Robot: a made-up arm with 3 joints. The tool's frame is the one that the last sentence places.
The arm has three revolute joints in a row. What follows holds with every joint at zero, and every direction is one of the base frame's. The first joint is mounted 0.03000 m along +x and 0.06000 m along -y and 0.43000 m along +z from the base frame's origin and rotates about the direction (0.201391, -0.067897, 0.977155), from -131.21 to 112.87 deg. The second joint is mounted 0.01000 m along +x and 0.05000 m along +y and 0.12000 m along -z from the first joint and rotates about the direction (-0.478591, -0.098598, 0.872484), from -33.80 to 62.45 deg. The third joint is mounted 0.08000 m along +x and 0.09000 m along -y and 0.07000 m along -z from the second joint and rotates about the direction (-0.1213, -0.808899, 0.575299), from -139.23 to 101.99 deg. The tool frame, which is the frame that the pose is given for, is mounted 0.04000 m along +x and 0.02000 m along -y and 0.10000 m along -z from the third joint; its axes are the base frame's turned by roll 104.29, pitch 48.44 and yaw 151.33 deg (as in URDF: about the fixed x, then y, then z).
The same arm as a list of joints. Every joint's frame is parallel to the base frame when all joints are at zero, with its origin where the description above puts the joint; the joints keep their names.
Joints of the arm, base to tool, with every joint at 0 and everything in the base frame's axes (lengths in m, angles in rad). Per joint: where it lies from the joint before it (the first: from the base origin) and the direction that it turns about. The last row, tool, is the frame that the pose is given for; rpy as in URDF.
joint 1: axis 0.201391 -0.067897 0.977155 offset 0.0300 -0.0600 0.4300
joint 2: axis -0.478591 -0.098598 0.872484 offset 0.0100 0.0500 -0.1200
joint 3: axis -0.1213 -0.808899 0.575299 offset 0.0800 -0.0900 -0.0700
tool: offset 0.0400 -0.0200 -0.1000 rpy 1.8202 0.8454 2.6412
Joint limits (rad, base to tool): -2.2900..1.9700 -0.5899..1.0900 -2.4300..1.7801

